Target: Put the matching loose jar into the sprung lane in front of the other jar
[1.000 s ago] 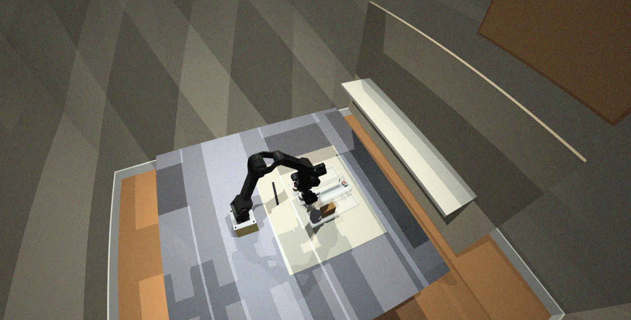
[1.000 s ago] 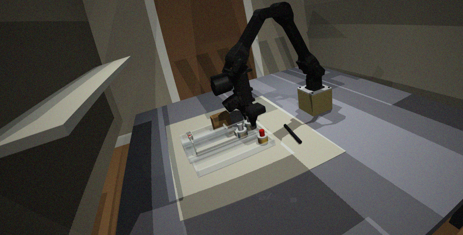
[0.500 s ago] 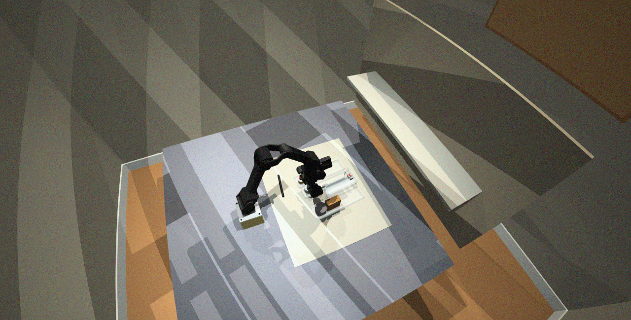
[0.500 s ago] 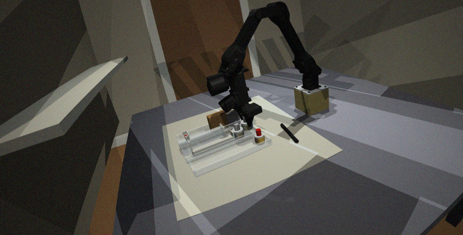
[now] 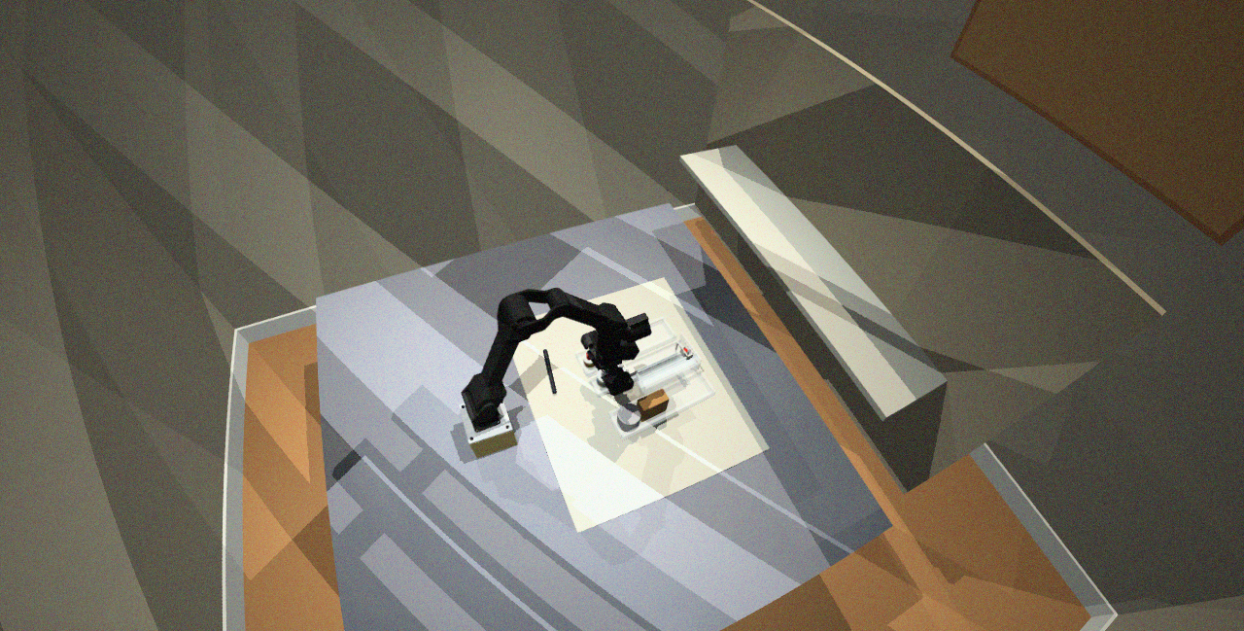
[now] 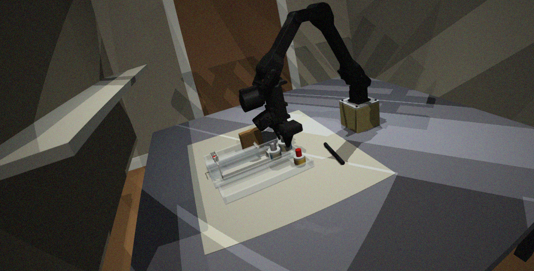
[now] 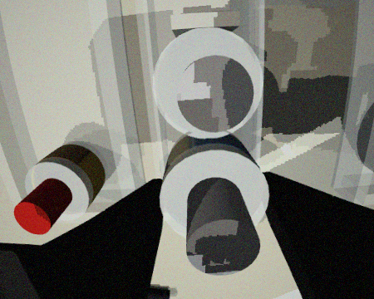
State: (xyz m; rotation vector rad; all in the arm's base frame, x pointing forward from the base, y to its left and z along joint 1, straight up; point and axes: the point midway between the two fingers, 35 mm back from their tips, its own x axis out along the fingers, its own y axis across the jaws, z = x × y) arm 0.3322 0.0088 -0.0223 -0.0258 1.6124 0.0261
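Now: gripper tip 6 cm short of the cream mat, 4 cm above it and 3 cm to the left of it. From my gripper tip the other things lie so: wide grey cylinder: 13 cm to the right, 1 cm below, 1 cm ahead; brown box: 12 cm to the right, 8 cm ahead; pusher plate: 15 cm ahead, 3 cm to the right, 1 cm above.
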